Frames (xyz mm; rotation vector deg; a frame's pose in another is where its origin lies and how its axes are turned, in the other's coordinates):
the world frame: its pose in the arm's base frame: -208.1 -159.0 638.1 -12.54 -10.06 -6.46
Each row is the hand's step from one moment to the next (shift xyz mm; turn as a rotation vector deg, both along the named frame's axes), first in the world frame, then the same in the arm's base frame.
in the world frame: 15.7 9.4 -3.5 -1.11 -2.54 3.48
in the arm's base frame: 17.1 6.9 -2.4 -1.98 -1.58 3.66
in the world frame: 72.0 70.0 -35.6 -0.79 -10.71 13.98
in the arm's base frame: 85.3 53.2 -35.3 -4.41 -7.16 15.49
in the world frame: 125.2 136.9 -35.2 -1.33 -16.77 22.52
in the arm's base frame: 146.0 113.3 -38.8 -7.10 -11.07 24.84
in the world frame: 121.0 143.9 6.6 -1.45 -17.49 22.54
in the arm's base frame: 136.0 129.9 -0.9 -7.32 -11.75 24.99
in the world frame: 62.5 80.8 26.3 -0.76 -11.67 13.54
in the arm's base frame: 67.4 78.5 20.2 -4.44 -8.20 15.27
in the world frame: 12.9 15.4 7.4 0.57 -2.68 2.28
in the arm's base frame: 13.4 15.4 6.3 -0.16 -2.14 2.85
